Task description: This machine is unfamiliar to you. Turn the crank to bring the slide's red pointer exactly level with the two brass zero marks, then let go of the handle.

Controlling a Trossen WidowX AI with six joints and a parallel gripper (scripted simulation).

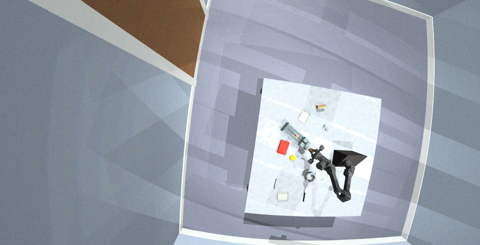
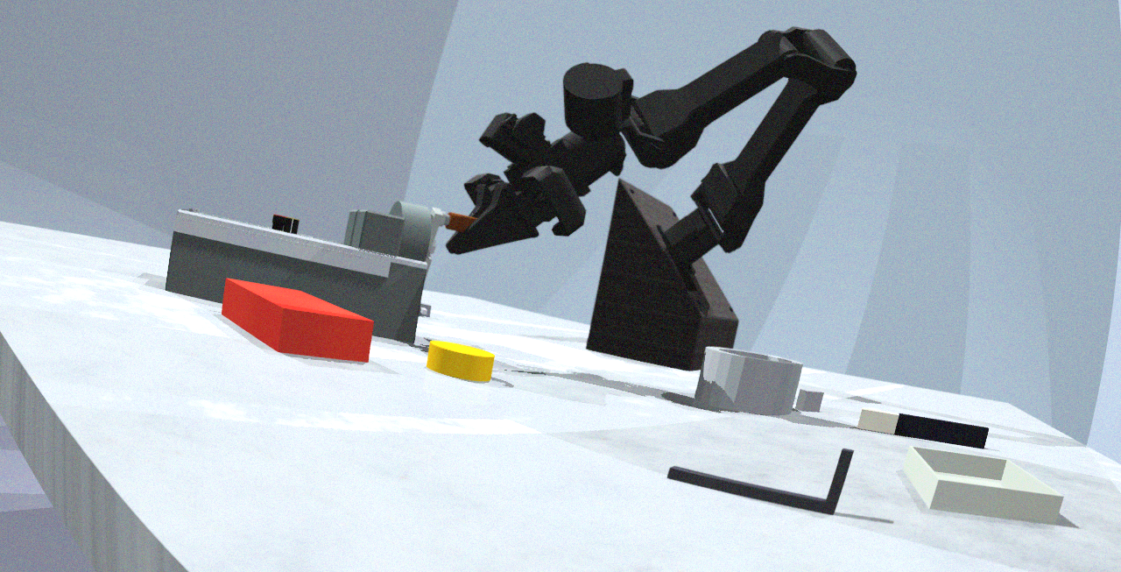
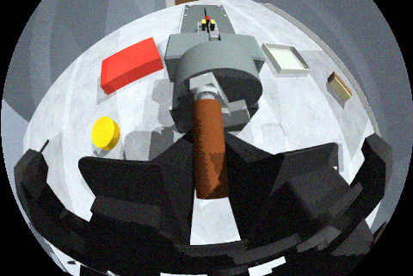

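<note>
The brown handle is 30 mm above my gripper tip, 10 mm to the left of it and 10 mm behind it. The rest, counted from my gripper tip: yellow disc: 120 mm to the left, 90 mm ahead, 80 mm below; red pointer: 160 mm ahead, 90 mm to the right, 10 mm below; black L-shaped bar: 420 mm to the left, 190 mm ahead, 80 mm below.
</note>
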